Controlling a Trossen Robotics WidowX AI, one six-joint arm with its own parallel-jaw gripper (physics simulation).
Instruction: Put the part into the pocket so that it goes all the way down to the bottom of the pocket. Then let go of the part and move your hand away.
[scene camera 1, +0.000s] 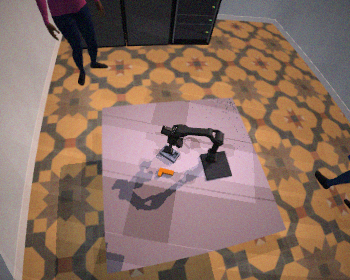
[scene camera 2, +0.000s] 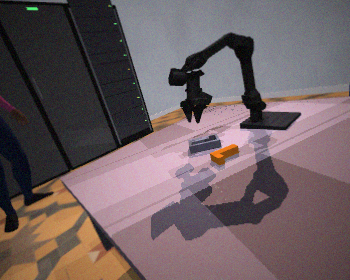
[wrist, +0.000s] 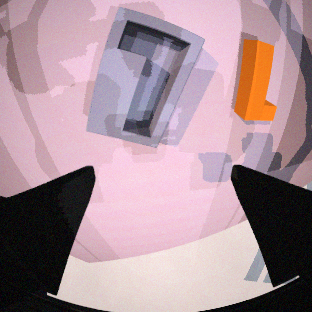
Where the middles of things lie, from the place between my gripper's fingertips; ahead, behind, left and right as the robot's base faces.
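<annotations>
Relative to the grey pocket block (wrist: 145, 63), my hand is 1 cm to the right of it, 3 cm past it and 11 cm above it. Orange L-shaped block (wrist: 250, 104): 14 cm to the left of my hand, 5 cm ahead of it, 12 cm below it.
</annotations>
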